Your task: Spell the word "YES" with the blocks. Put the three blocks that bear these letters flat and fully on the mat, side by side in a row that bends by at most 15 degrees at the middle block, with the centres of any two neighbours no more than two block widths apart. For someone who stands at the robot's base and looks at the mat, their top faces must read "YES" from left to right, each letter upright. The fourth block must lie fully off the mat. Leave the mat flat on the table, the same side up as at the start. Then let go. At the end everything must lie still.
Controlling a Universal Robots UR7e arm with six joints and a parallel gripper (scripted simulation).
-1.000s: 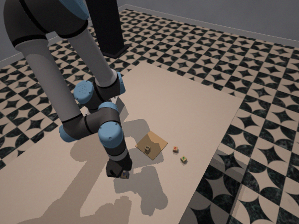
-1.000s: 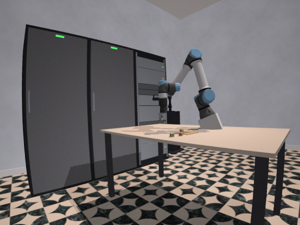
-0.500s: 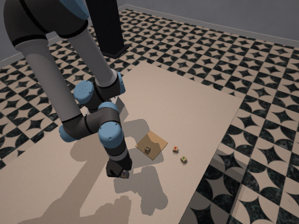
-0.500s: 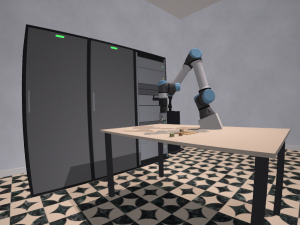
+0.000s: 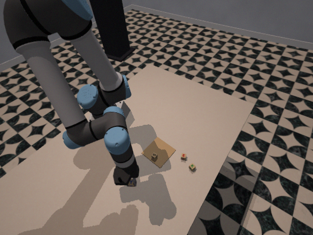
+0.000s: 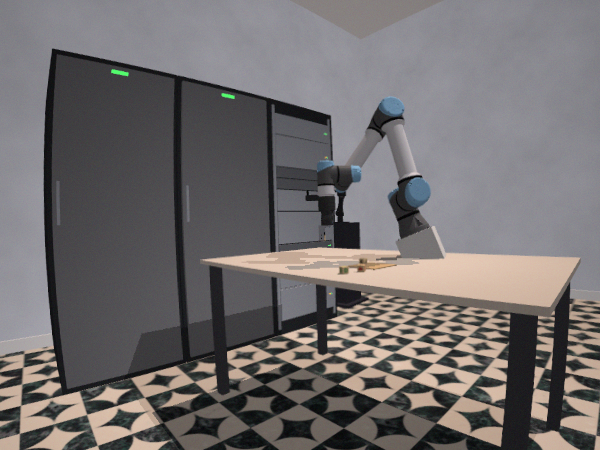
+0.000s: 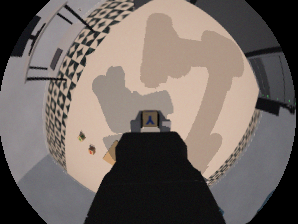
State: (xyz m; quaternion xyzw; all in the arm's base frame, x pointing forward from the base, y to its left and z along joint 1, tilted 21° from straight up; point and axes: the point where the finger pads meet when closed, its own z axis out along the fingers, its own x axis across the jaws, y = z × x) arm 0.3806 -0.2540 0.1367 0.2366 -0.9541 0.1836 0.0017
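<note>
My hand is 240 mm to the right of the mat and 120 mm above it. Round my hand: S block 200 mm to the left, 100 mm below.
</note>
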